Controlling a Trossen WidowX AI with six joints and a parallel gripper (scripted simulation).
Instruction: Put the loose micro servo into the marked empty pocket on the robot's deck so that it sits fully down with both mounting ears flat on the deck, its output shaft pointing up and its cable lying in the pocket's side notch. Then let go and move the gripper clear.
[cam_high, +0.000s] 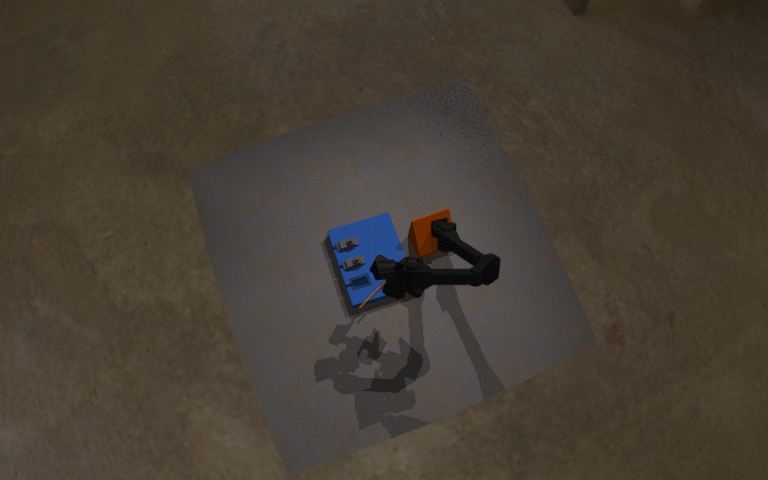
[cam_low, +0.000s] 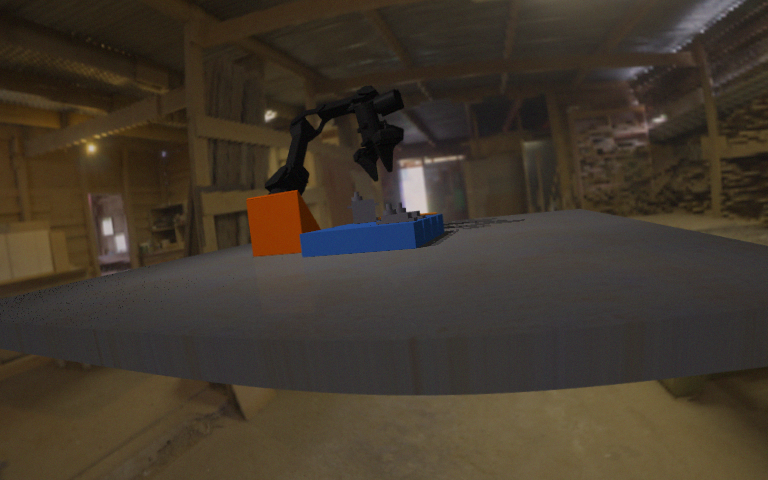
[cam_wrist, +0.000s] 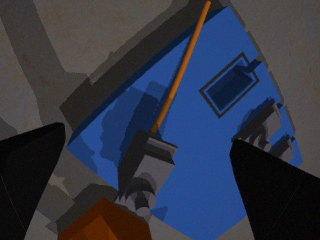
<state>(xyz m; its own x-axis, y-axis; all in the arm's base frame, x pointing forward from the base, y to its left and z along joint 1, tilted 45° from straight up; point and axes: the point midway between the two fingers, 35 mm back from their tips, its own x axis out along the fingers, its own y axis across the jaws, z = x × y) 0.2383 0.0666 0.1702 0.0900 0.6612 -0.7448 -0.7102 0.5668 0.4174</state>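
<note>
Now: the deck 14 cm to the right of my gripper tip, 14 cm below it and 1 cm behind it.
</note>
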